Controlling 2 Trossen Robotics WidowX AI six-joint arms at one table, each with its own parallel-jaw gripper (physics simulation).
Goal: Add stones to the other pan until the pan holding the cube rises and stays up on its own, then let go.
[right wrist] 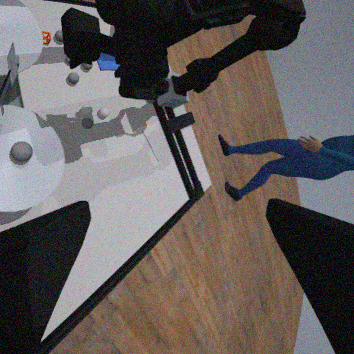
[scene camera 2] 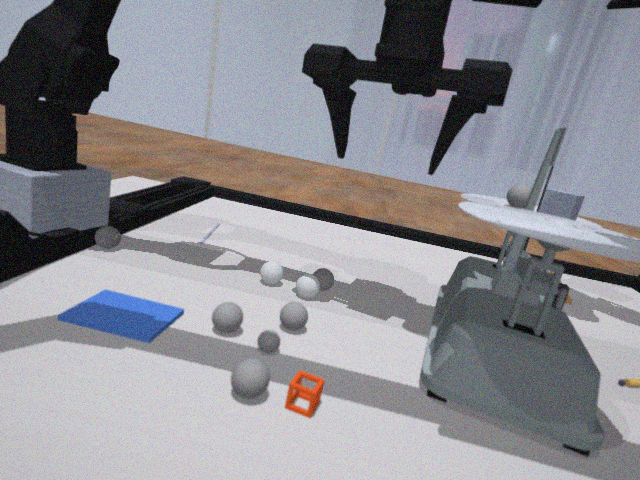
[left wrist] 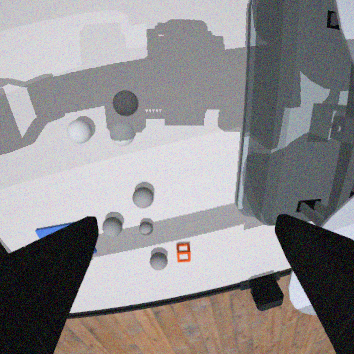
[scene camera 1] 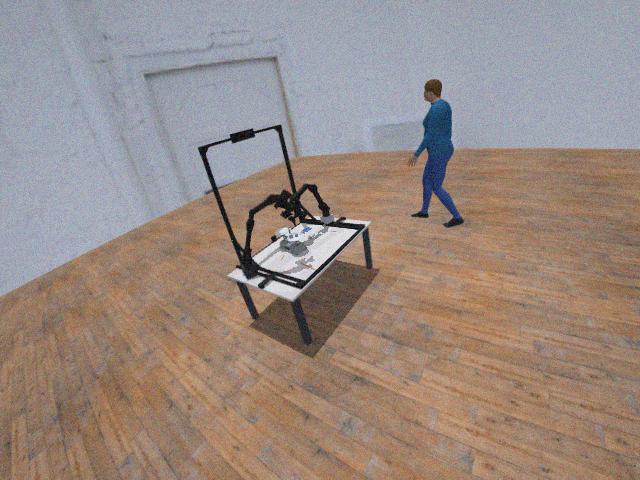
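Seen in the pictures: left gripper, fingertip midpoint: [right wrist: 94,70] [scene camera 2: 384,166] [left wrist: 188,224] [scene camera 1: 299,224]; right gripper, fingertip midpoint: [right wrist: 179,208] [scene camera 1: 295,208]; left arm's base at its link origin: [right wrist: 178,85] [scene camera 2: 41,163] [scene camera 1: 326,215]; right arm's base at its link origin: [scene camera 1: 248,266].
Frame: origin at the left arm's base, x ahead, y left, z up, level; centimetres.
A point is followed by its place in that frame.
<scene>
The balance scale [scene camera 2: 509,356] {z -3.3, x 52.4, y -2.3 cm} [left wrist: 280,165] {z -2.0, x 48.4, y 5.9 cm} has two white pans. A grey stone [scene camera 2: 518,196] {z 7.1, x 51.1, y 18.3 cm} [right wrist: 21,152] {z 8.3, x 51.6, y 20.1 cm} sits on the far pan [right wrist: 42,185] {z 5.6, x 49.2, y 24.8 cm}. A grey block [scene camera 2: 563,204] {z 7.5, x 55.2, y 15.5 cm} shows behind the post in scene camera 2; I cannot tell which pan bears it or whether it is the cube. Loose stones lie on the table, among them a large grey one [scene camera 2: 250,378] {z -6.6, x 35.9, y -12.8 cm} [left wrist: 158,260] {z -6.5, x 35.5, y -10.7 cm}, a small one [scene camera 2: 268,341] {z -7.3, x 34.1, y -6.4 cm} [left wrist: 146,226] {z -7.2, x 34.0, y -4.9 cm} and a white one [scene camera 2: 271,272] {z -6.9, x 27.2, y 7.2 cm} [left wrist: 80,130] {z -6.2, x 27.4, y 8.6 cm}. My left gripper [scene camera 2: 386,165] {z 8.1, x 37.6, y 6.4 cm} [left wrist: 188,224] {z 8.1, x 37.6, y 6.4 cm} is open and empty above the table. My right gripper [right wrist: 179,208] {z 32.4, x 51.0, y 28.0 cm} is open and empty.
An orange wire cube [scene camera 2: 305,393] {z -7.0, x 39.7, y -11.4 cm} [left wrist: 183,252] {z -6.8, x 39.3, y -9.5 cm} lies beside the large stone. A flat blue pad [scene camera 2: 121,315] {z -8.3, x 21.3, y -9.3 cm} [right wrist: 108,62] {z -8.3, x 21.2, y -7.6 cm} lies nearby. One stone [scene camera 2: 108,237] {z -7.0, x 8.1, y 1.9 cm} lies near my left arm's grey base block [scene camera 2: 67,198] {z -2.7, x 5.0, y -0.9 cm}. A person [scene camera 1: 438,134] stands beyond the table. A black frame [scene camera 1: 217,196] {z 55.8, x 96.4, y -7.2 cm} rises over it.
</scene>
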